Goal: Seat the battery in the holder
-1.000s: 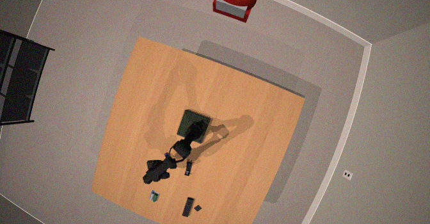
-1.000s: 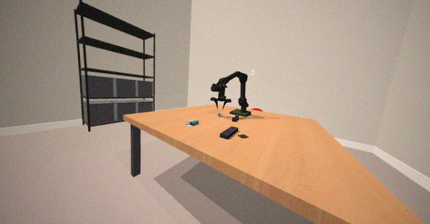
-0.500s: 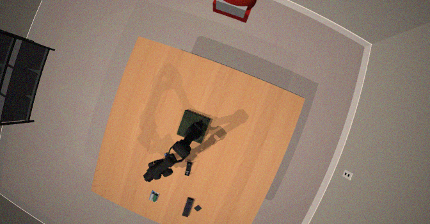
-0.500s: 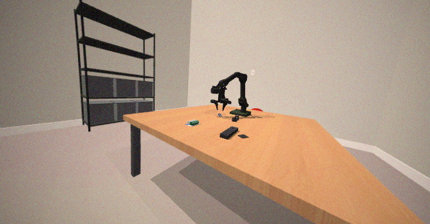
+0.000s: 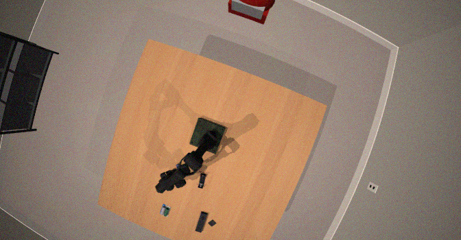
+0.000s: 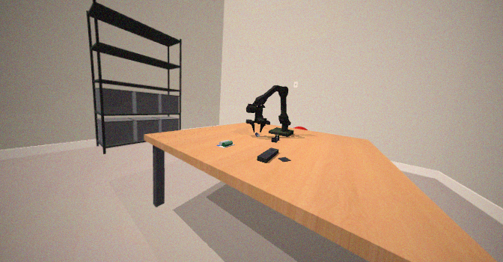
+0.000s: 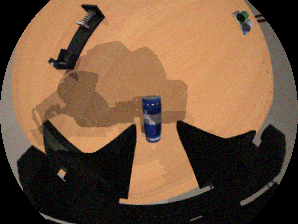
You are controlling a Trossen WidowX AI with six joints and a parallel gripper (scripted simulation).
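The blue battery is 20 mm below my gripper tip. Also, from my gripper tip: long black block (350 mm ahead, 230 mm to the left, 10 mm below); then black square plate (340 mm ahead, 310 mm to the left, 30 mm below).
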